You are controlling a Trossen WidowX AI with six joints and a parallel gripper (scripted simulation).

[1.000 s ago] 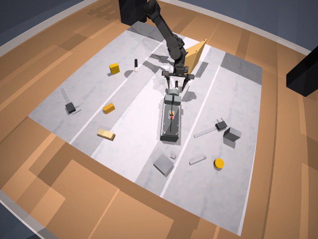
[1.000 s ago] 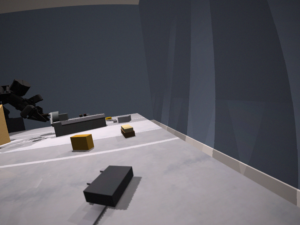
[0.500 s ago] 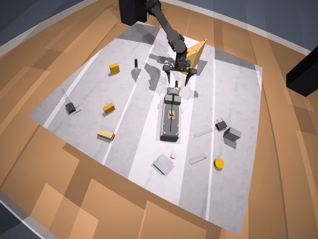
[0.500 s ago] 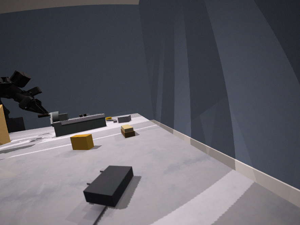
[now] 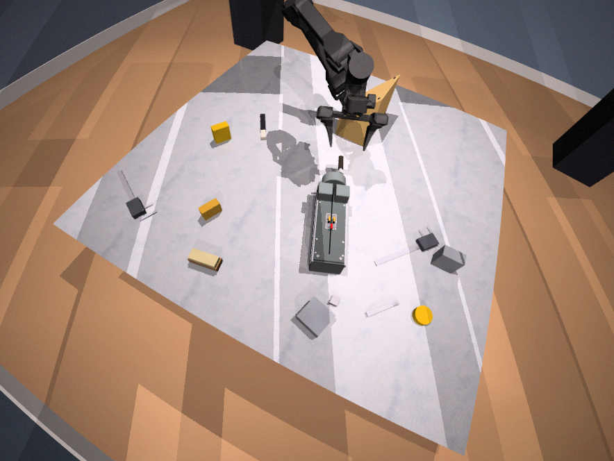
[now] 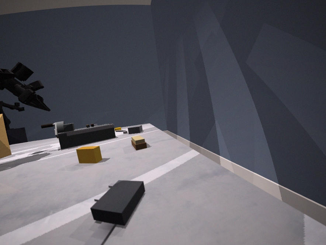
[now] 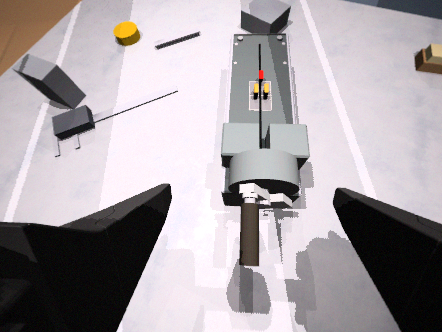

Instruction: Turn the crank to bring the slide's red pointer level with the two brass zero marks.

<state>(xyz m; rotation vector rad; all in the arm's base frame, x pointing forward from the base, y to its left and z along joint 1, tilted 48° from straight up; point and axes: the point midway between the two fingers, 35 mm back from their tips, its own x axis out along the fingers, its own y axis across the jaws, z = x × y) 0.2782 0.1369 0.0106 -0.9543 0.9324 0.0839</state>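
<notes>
Right now my gripper tip is 10 mm past the dark brown crank handle, 10 mm to the left of it and 70 mm above it. The rest, counted from my gripper tip: tan block 420 mm ahead, 190 mm to the right, 170 mm below; yellow cube 20 mm ahead, 460 mm to the right, 160 mm below; red pointer 180 mm ahead, 60 mm to the left, 110 mm below.
</notes>
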